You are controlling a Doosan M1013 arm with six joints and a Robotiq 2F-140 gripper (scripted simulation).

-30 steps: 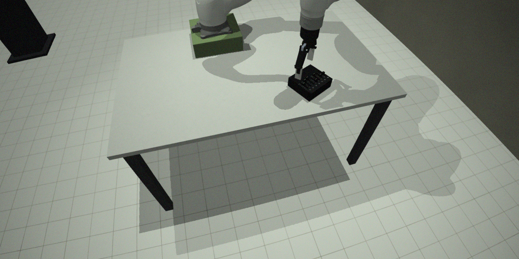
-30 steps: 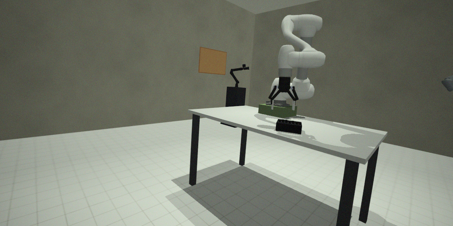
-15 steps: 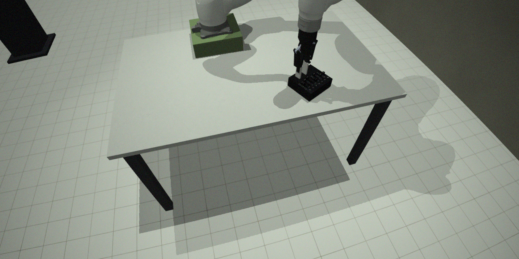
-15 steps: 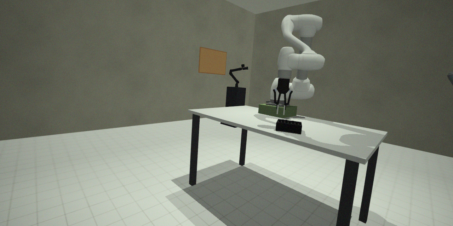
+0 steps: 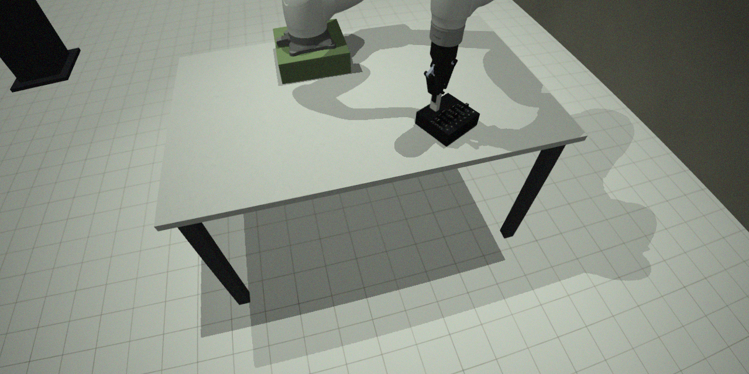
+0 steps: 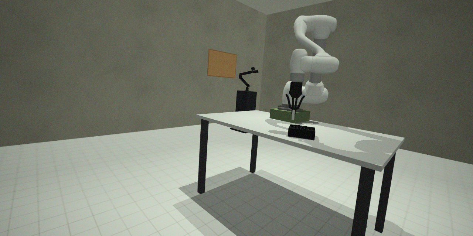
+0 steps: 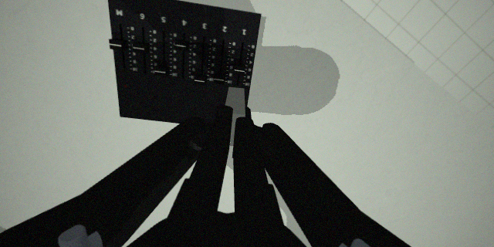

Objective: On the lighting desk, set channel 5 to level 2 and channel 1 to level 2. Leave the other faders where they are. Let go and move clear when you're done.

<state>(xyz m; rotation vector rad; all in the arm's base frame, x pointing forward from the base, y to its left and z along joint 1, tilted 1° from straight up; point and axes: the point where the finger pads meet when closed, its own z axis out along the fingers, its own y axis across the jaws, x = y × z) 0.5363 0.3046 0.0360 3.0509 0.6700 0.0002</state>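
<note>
Right now my hand is 70 mm above the channel 1 fader cap, 20 mm short of it and 10 mm to the right of it. From my hand the other things lie so: channel 3 fader cap: 70 mm below, 40 mm to the left, 10 mm behind; channel 4 fader cap: 80 mm to the left, 70 mm below, 10 mm ahead; channel 2 fader cap: 70 mm below, 20 mm to the left.
</note>
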